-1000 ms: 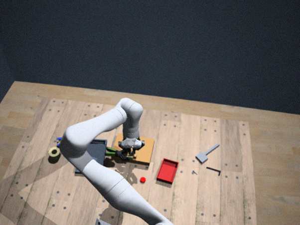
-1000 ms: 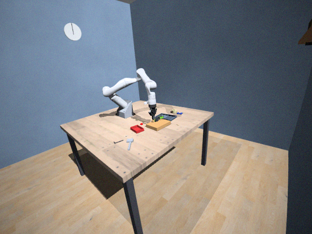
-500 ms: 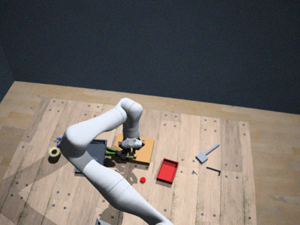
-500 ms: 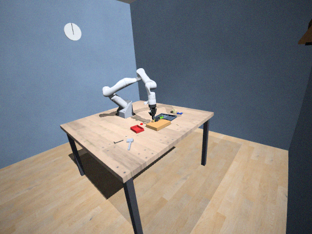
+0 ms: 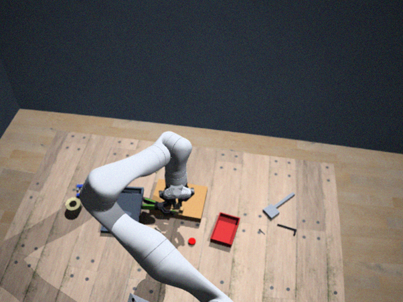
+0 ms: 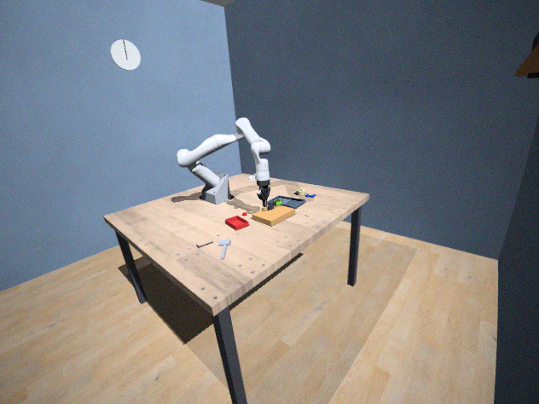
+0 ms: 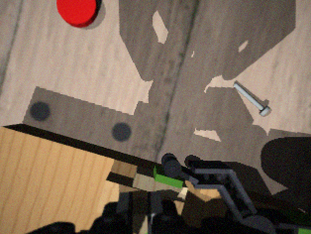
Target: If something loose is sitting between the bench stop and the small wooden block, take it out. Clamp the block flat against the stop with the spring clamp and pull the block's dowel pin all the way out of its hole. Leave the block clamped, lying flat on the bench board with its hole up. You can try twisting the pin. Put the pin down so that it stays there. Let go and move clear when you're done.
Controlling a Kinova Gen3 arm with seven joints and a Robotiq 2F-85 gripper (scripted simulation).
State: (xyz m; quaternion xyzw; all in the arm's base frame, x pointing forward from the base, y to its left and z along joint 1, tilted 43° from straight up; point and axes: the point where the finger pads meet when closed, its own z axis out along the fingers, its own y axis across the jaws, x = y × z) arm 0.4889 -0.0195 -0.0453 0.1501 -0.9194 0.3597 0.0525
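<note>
The dowel pin lies 20 mm below my hand. Round my hand: bench board (60 mm ahead, 50 mm below, 10 mm to the left); then wooden block (40 mm below); then red disc (100 mm behind, 80 mm to the right, 70 mm below).
</note>
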